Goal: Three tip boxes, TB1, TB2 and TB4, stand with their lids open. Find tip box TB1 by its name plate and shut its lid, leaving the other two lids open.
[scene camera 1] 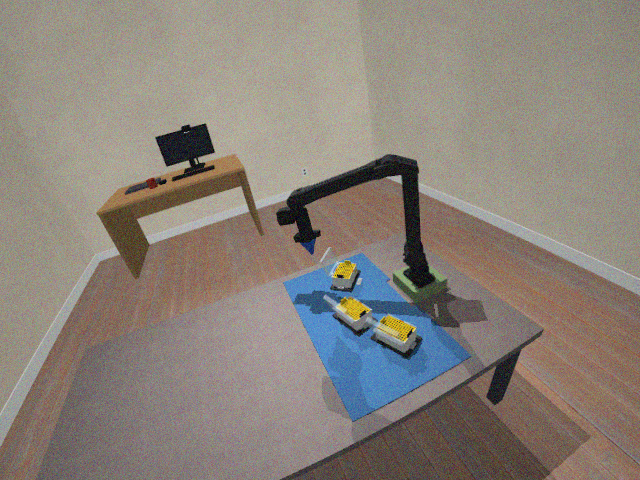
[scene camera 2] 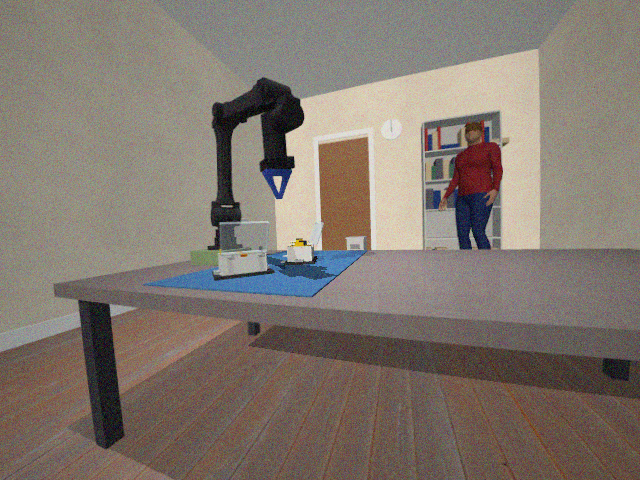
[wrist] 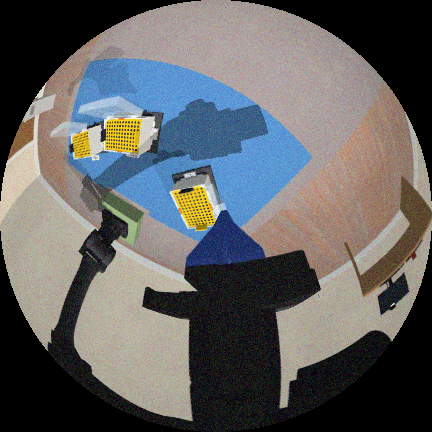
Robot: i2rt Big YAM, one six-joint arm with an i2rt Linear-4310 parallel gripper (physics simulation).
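Places are measured from the arm's base along level axes (x right, y ahead, z up), in centimetres.
Pixels of known places: gripper, fingertip midpoint: (scene camera 1: 312, 254) (scene camera 2: 279, 199) (wrist: 224, 214); arm's base, link origin: (scene camera 1: 418, 277) (wrist: 115, 222).
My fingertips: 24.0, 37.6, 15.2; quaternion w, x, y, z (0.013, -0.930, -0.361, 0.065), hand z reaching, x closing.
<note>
For each thing: its top centre in the pictures, then the offset to it from my fingertips, as dx, dy, dz. "spot": a spot on its surface instead. Level surfaces: height alone.
- blue mat, surface height: dz -20.2
- far box, top centre: (wrist: 193, 212) (scene camera 1: 343, 267) -0.8, -13.1, -12.8
- middle box, top centre: (wrist: 115, 136) (scene camera 1: 352, 305) -25.0, -4.5, -12.8
- middle box's raised lid, surface spot: (wrist: 112, 106) spot: -26.4, +2.5, -10.6
Three white tip boxes with yellow racks stand on the blue mat (scene camera 1: 356, 387) (scene camera 2: 180, 281) (wrist: 280, 155), lids open. The far box (scene camera 1: 344, 273) (scene camera 2: 300, 253) (wrist: 194, 207) has its clear lid (scene camera 1: 325, 254) (scene camera 2: 317, 235) standing up; in the wrist view the fingertips mostly cover that lid. The middle box (scene camera 1: 353, 312) (wrist: 122, 135) and the near box (scene camera 1: 395, 333) (scene camera 2: 242, 263) (wrist: 81, 144) stand close together. The name plates are too small or blurred to read, so I cannot tell which is TB1. My gripper (scene camera 1: 311, 252) (scene camera 2: 279, 196) (wrist: 224, 214) is shut, empty, pointing down above the far box's lid side.
The near box's raised lid (scene camera 2: 245, 235) and the middle box's raised lid (wrist: 112, 106) stick up. The arm's green base (scene camera 1: 419, 283) (scene camera 2: 204, 257) (wrist: 125, 217) stands beside the mat. A wooden desk with a monitor (scene camera 1: 186, 146) is beyond the table; a person (scene camera 2: 476, 170) stands behind it.
</note>
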